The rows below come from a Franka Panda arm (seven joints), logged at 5 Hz.
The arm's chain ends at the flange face. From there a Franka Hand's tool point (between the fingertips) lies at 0.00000 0.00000 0.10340 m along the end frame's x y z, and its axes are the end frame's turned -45 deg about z.
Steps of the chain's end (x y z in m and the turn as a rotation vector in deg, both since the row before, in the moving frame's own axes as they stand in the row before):
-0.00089 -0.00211 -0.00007 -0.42 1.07 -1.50
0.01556 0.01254 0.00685 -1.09 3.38 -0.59
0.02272 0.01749 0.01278 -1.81 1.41 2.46
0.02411 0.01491 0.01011 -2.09 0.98 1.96
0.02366 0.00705 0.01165 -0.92 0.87 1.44
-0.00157 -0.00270 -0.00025 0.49 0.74 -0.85
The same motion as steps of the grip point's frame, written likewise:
0.00172 -0.00023 -0.00009 -1.05 0.46 -1.50
0.00509 0.02556 0.00665 -3.16 1.62 -0.59
0.00310 0.03253 0.01270 -2.28 -0.28 2.46
0.00502 0.03148 0.01003 -2.17 -0.78 1.96
0.01165 0.02400 0.01162 -1.27 -0.04 1.44
0.00237 -0.00271 -0.00026 -0.18 0.87 -0.85

